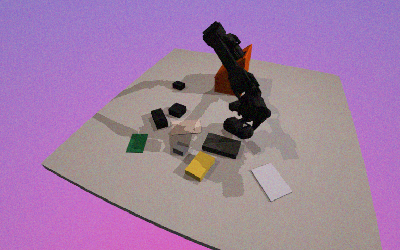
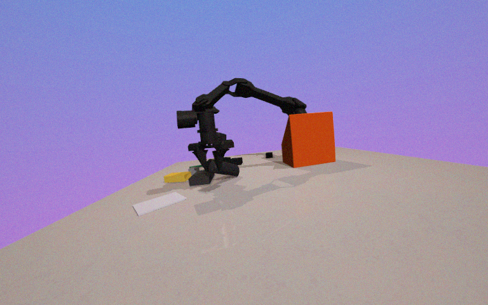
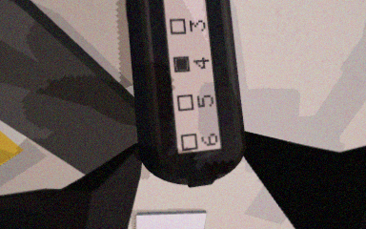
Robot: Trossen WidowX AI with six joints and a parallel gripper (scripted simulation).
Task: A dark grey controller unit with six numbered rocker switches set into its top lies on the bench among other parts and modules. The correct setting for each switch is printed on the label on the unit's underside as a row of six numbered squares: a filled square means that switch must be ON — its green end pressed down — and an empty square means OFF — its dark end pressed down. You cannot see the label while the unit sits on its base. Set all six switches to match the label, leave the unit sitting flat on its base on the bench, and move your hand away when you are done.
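Now: the dark grey box 70 mm ahead of my gripper tip, 80 mm to the right of it and 40 mm below it. From my gripper tip the other things lie so: grey cube: 170 mm ahead, 210 mm to the right, 40 mm below; then beige card: 40 mm ahead, 270 mm to the right, 60 mm below; then yellow block: 200 mm ahead, 100 mm to the right, 40 mm below.
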